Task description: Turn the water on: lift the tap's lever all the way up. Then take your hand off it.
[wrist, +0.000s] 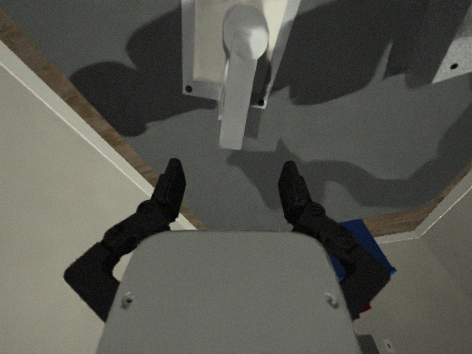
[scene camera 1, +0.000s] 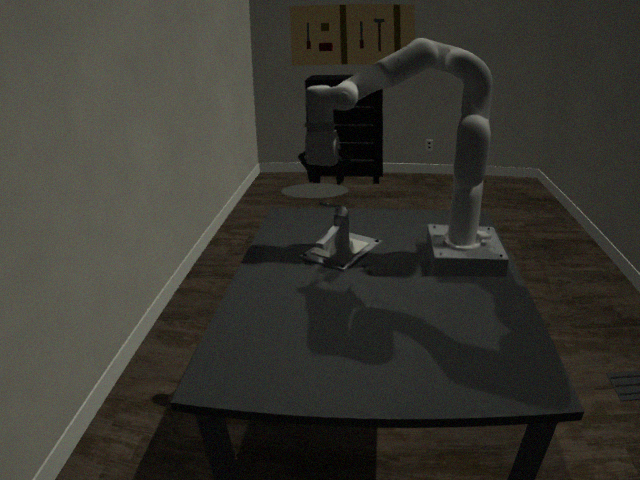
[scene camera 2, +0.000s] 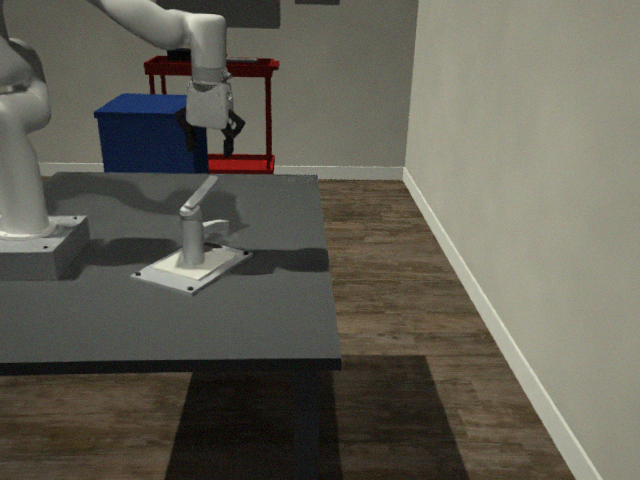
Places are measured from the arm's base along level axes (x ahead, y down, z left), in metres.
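Where they show: gripper, between the fingertips: (wrist: 232,171) (scene camera 1: 326,182) (scene camera 2: 209,153); arm's base, origin of its link: (scene camera 1: 461,242) (scene camera 2: 27,231).
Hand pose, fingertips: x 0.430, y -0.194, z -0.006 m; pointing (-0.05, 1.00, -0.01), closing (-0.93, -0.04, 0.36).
Note:
Each offset is from my fingertips to the centre of the thing. "pt": to the spot under its first point. Level surfaces: height alone.
The grey tap {pt dy +0.194, dx -0.042, dz -0.041 m} (scene camera 1: 341,235) (scene camera 2: 193,240) (wrist: 245,32) stands upright on its square base plate (scene camera 1: 374,241) (scene camera 2: 170,279) (wrist: 187,50). Its lever {dy +0.086, dx -0.018, dz -0.025 m} (scene camera 2: 200,193) (wrist: 237,110) slopes steeply upward from the top of the body to its free end. The short spout {dy +0.181, dx -0.006, dz -0.004 m} (scene camera 1: 326,238) (scene camera 2: 217,224) sticks out lower down. My gripper (scene camera 2: 209,150) (wrist: 232,171) is wide open and empty, pointing down. It hangs above the lever's free end with a gap and does not touch it. In scene camera 1 the fingers are mostly hidden against the dark cabinet.
The arm's base block (scene camera 1: 467,263) (scene camera 2: 31,263) stands on the dark table {dy +0.259 m} (scene camera 1: 361,382) (scene camera 2: 258,320), beside the tap. A blue box (scene camera 2: 149,139) (wrist: 360,240) and a red cart (scene camera 2: 268,118) stand beyond the table. A wall (scene camera 1: 129,129) (scene camera 2: 516,180) runs along one side.

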